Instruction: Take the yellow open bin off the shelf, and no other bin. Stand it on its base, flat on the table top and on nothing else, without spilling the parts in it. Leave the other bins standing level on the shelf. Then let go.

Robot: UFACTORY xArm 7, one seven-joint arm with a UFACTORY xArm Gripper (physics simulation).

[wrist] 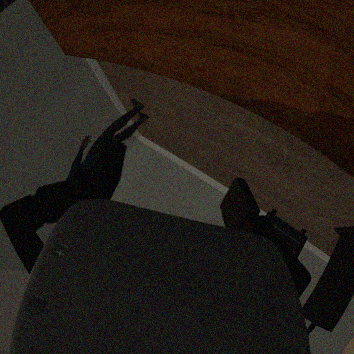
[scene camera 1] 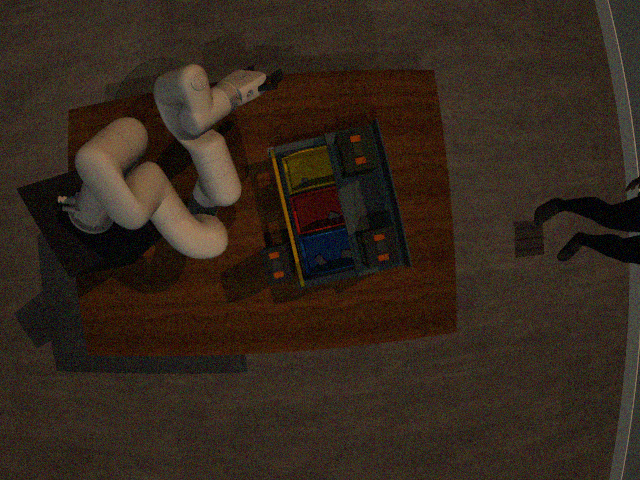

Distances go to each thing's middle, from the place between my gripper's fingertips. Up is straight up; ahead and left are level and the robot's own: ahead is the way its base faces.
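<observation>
Yellow open bin [scene camera 1: 314,164]: 15 cm ahead of my hand, 24 cm to the right of it, 9 cm below it. Counted from the same hand, the red bin [scene camera 1: 310,210] is 19 cm ahead, 34 cm to the right and 9 cm below, and the blue bin [scene camera 1: 329,244] is 23 cm ahead, 45 cm to the right and 9 cm below.
</observation>
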